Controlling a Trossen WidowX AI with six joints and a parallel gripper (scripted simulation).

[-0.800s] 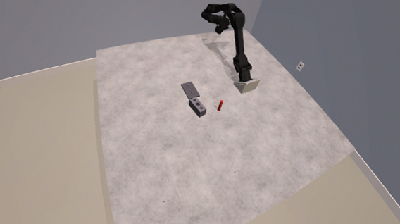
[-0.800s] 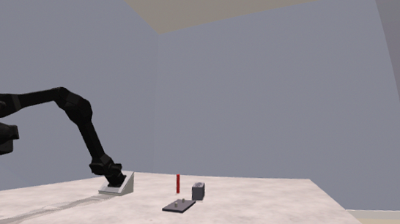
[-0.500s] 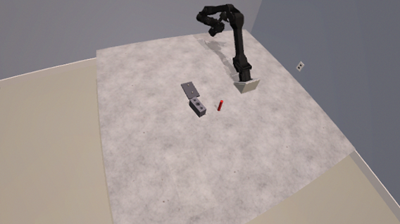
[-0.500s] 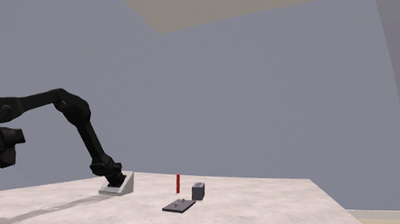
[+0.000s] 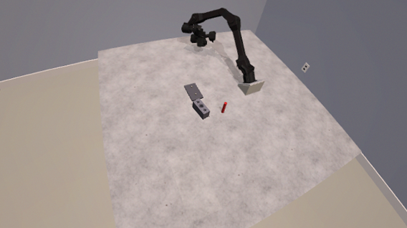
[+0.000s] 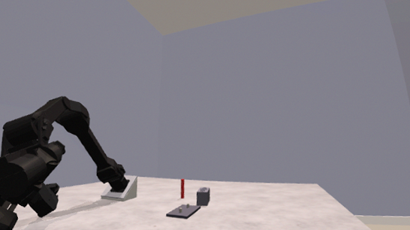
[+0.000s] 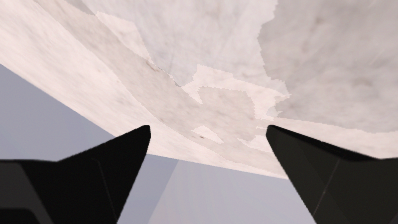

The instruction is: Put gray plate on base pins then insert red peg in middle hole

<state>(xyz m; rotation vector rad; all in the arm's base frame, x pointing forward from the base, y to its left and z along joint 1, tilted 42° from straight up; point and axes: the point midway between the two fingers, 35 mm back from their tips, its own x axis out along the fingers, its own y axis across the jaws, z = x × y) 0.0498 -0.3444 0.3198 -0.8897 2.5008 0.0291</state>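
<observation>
The gray plate lies 520 mm to the left of my gripper tip and 330 mm ahead of it. Also, from my gripper tip: dark flat base (380 mm to the left, 300 mm ahead, 30 mm below); red peg (570 mm to the left, 220 mm ahead).
</observation>
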